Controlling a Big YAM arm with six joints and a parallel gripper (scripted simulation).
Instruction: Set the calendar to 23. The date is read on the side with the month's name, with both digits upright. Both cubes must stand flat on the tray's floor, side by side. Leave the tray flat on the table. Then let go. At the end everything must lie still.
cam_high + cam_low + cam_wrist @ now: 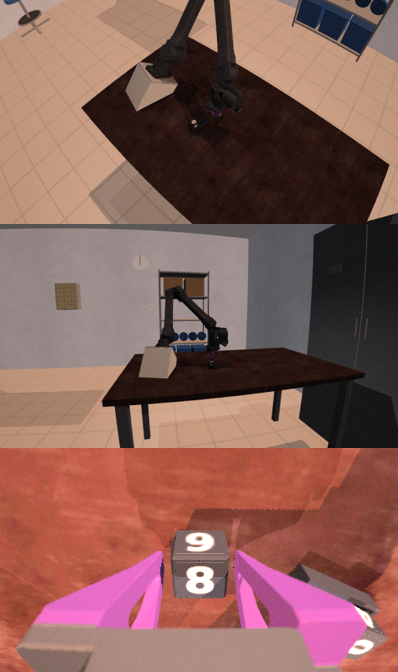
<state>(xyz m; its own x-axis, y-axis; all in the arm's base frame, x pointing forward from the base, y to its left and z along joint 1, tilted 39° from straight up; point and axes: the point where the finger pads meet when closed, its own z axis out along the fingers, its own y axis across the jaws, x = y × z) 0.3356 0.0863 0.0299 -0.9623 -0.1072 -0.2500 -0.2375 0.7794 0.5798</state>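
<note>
Right now the dark tray is 20 mm behind my hand, 100 mm to the right of it and 10 mm below it.
</note>
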